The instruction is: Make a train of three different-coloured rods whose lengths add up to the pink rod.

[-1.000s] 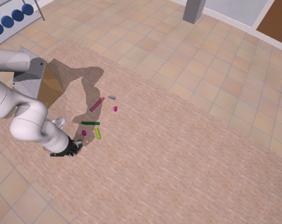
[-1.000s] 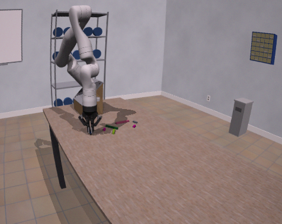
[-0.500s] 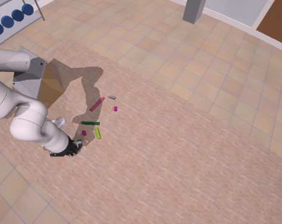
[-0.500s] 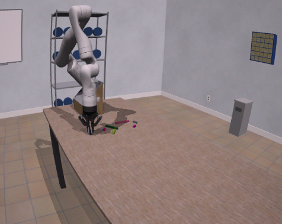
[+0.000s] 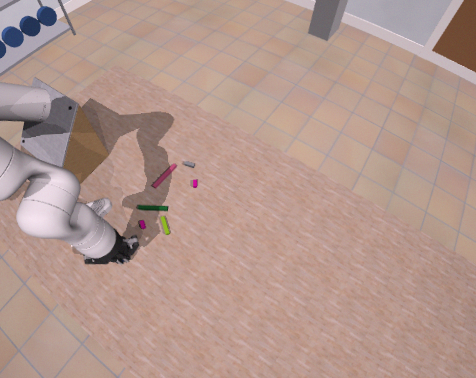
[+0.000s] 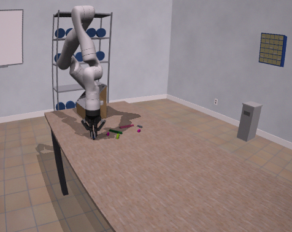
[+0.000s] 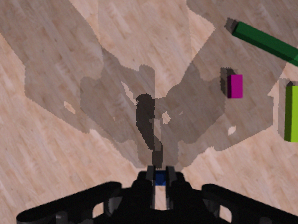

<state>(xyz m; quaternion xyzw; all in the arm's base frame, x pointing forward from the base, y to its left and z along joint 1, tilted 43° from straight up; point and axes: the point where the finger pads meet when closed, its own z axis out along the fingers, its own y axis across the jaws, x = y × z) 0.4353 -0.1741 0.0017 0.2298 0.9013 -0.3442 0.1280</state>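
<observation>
My hand is 310 mm to the right of the grey rod, 60 mm past it and 30 mm above it. The rest, counted from my hand: green rod (150 mm to the left, 50 mm behind, 30 mm below); then lime rod (130 mm to the left, 30 mm below, 10 mm ahead); then blue rod (20 mm below).
</observation>
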